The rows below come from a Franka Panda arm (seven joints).
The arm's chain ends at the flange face. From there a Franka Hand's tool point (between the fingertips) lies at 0.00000 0.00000 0.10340 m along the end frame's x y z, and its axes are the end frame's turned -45 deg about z.
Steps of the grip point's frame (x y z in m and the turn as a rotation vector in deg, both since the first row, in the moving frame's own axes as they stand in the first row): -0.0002 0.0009 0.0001 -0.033 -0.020 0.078; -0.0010 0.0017 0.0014 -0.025 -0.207 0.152; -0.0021 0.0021 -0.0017 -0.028 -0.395 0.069; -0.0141 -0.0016 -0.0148 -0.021 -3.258 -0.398; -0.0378 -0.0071 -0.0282 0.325 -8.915 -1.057
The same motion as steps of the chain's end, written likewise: 0.0005 0.0007 0.0001 -0.037 0.009 0.078; 0.0007 0.0016 0.0014 -0.164 -0.129 0.152; 0.0005 0.0024 -0.0017 -0.299 -0.260 0.069; -0.0070 0.0046 -0.0146 -2.319 -2.289 -0.398; -0.0201 0.0107 -0.0269 -6.074 -6.534 -1.057
